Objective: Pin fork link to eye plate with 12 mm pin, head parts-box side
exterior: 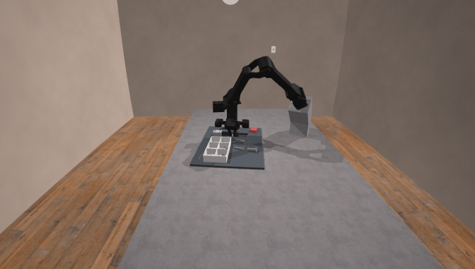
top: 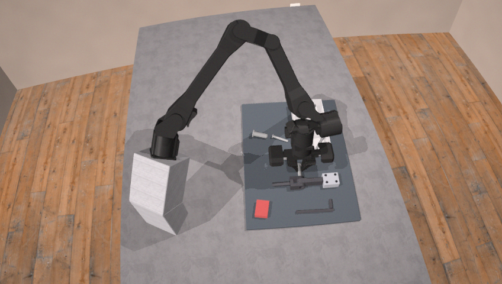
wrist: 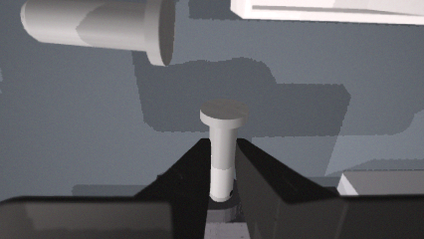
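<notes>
Right now the eye plate is 1 cm ahead of my hand, 5 cm to the right of it and 3 cm below it. Round my hand: dark L-shaped key 4 cm ahead, 14 cm to the right, 4 cm below; then white parts box 7 cm ahead, 15 cm to the left, 4 cm below; then red block 13 cm behind, 11 cm to the right, 4 cm below.
</notes>
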